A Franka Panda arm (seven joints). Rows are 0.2 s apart.
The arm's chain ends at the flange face. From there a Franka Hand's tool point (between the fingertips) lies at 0.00 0.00 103.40 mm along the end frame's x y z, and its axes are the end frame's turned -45 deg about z.
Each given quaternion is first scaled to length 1.
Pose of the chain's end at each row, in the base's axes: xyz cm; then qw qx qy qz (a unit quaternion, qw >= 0):
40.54 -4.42 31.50 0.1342 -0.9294 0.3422 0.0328
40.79 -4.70 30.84 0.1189 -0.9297 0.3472 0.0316
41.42 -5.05 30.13 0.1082 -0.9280 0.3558 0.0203
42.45 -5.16 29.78 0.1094 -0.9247 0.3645 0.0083
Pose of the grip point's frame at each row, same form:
40.86 -1.61 21.55 0.1365 -0.9896 -0.0395 -0.0211
41.04 -2.19 20.81 0.1219 -0.9918 -0.0350 -0.0163
41.83 -2.82 20.04 0.1077 -0.9936 -0.0264 -0.0227
43.12 -3.01 19.69 0.1043 -0.9938 -0.0171 -0.0342

